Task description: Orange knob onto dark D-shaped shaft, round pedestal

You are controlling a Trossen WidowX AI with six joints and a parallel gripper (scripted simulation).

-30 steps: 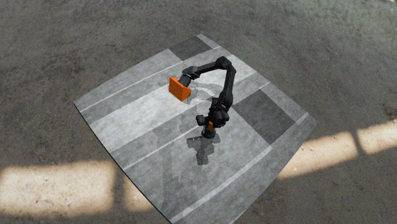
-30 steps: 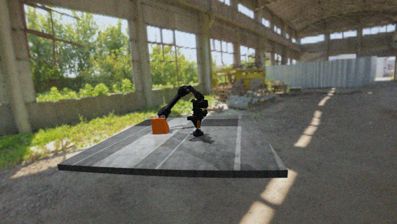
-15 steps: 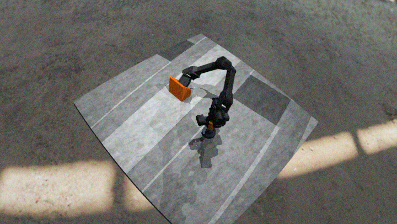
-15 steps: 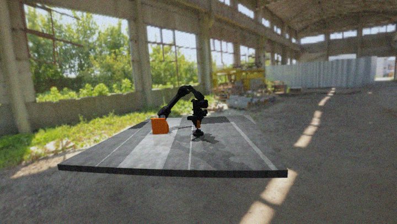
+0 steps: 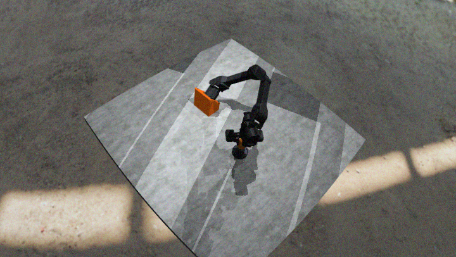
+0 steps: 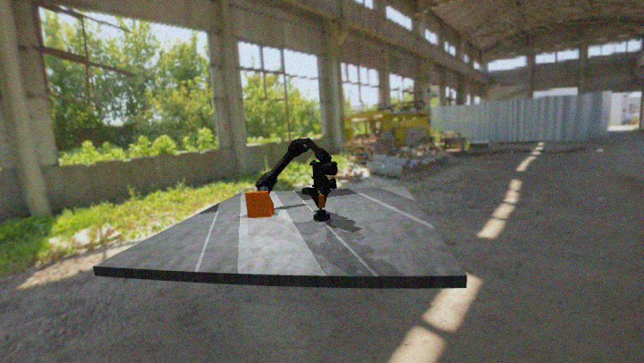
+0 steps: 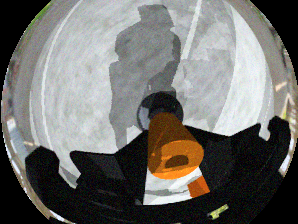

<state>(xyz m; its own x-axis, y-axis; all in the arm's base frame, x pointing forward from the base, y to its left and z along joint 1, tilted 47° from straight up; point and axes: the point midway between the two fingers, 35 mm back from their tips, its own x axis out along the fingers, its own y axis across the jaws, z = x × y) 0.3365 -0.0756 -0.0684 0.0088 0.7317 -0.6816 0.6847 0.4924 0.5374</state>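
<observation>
My gripper tip is now 20 mm below the orange knob. The rest, counted from my gripper tip: dark round pedestal 40 mm below.
</observation>
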